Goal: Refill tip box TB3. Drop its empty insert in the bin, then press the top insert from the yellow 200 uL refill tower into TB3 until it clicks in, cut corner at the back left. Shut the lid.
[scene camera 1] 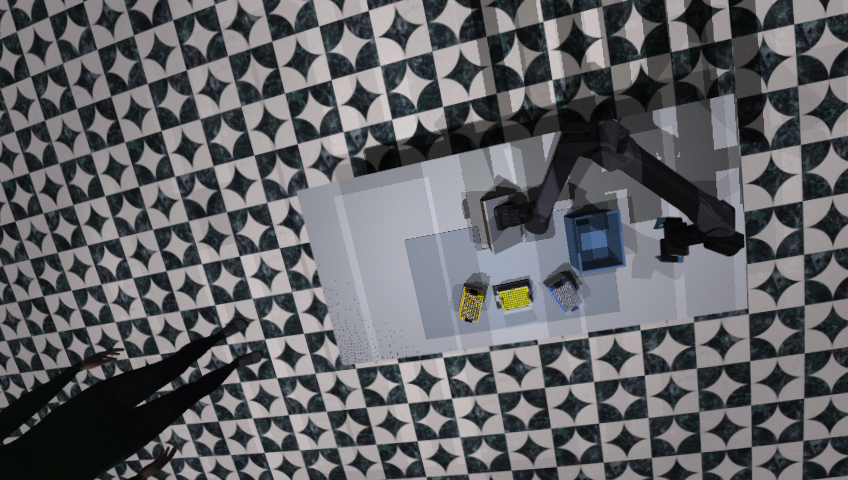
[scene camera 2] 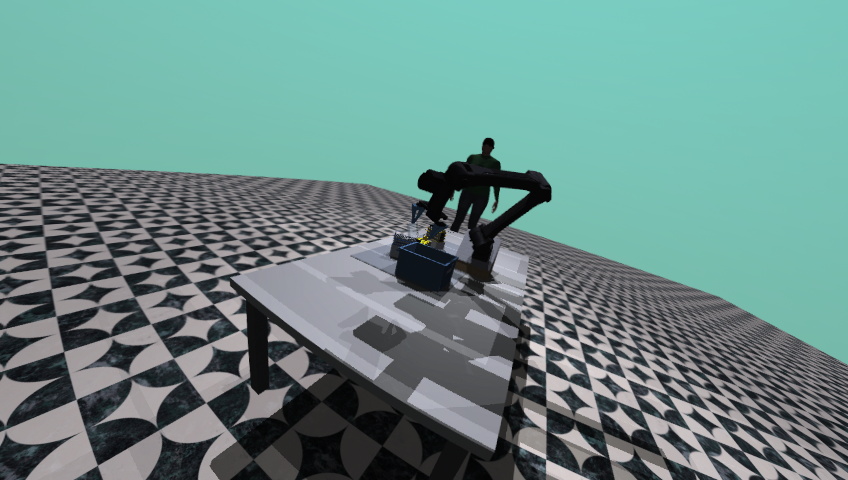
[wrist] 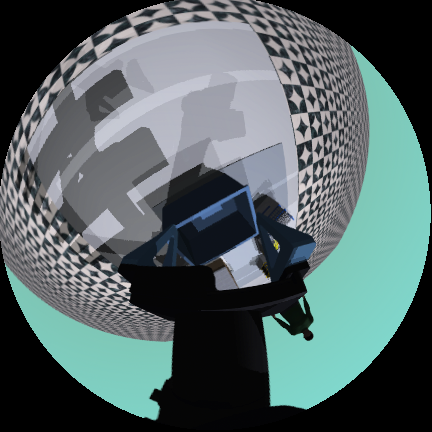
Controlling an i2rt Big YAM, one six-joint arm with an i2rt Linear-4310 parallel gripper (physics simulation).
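Note:
My gripper [scene camera 1: 665, 240] [scene camera 2: 428, 220] [wrist: 214, 222] is open and empty. It hangs in the air to the right of the blue bin [scene camera 1: 594, 241] [scene camera 2: 425, 265] [wrist: 217, 225], well away from the tip boxes. Three small items stand in a row on the grey mat [scene camera 1: 435, 280]. These are a yellow tip stack [scene camera 1: 471, 303], a box with a yellow insert and raised lid [scene camera 1: 513, 295], and a blue box with a grey insert and raised lid [scene camera 1: 564, 292] [wrist: 284, 215]. I cannot read any labels. In the second scene view they are mostly hidden behind the bin.
The arm's base [scene camera 1: 504, 217] stands on the table [scene camera 1: 367, 238] [scene camera 2: 331, 298] behind the mat. A person [scene camera 2: 479, 185] stands on the floor beyond the table. The table edges are near the boxes' front side.

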